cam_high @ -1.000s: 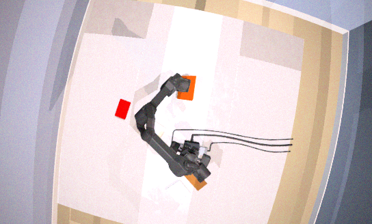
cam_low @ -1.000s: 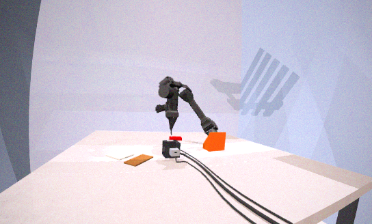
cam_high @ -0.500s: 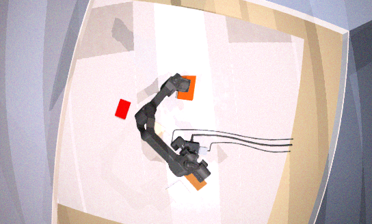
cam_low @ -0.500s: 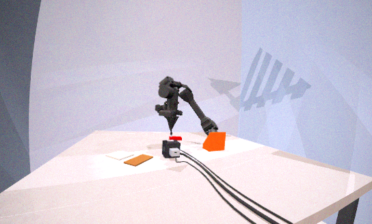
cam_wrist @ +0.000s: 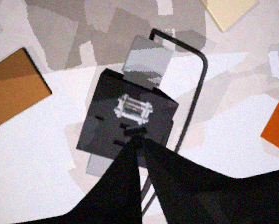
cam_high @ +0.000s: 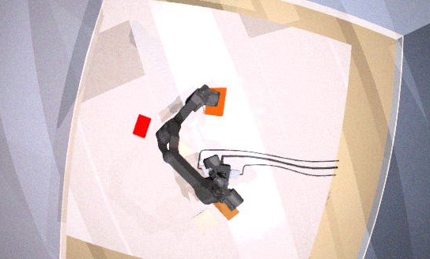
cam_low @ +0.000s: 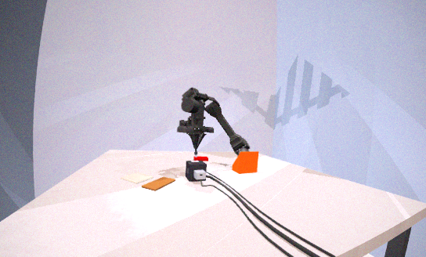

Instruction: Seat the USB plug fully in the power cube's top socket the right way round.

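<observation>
Right now the USB plug is 2 cm below my gripper tip. Also, from my gripper tip: red block: 12 cm behind, 38 cm to the right, 13 cm below; brown tile: 15 cm ahead, 7 cm to the left, 13 cm below.
</observation>
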